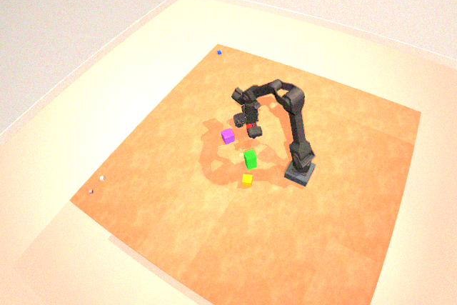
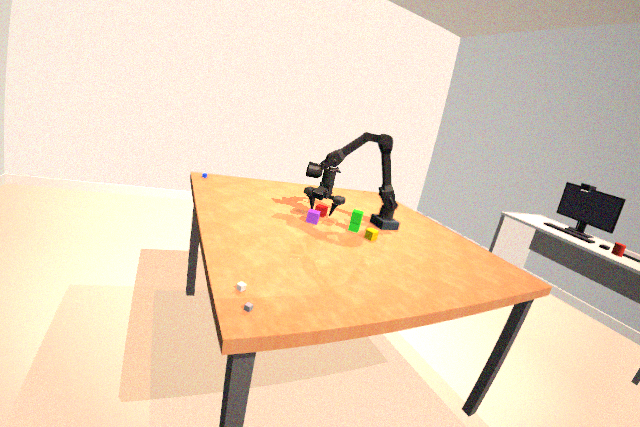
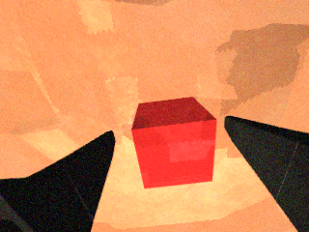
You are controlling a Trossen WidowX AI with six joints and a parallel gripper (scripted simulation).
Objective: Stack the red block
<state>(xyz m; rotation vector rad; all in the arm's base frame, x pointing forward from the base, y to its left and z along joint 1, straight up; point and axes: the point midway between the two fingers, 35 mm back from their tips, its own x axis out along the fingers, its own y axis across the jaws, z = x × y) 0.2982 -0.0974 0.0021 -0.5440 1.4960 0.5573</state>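
Now: the yellow block 250 mm to the left of my gripper tip, 110 mm behind it and 10 mm above it. Also, from my gripper tip: red block: 10 mm above; purple block: 90 mm to the left, 80 mm ahead, 10 mm above.
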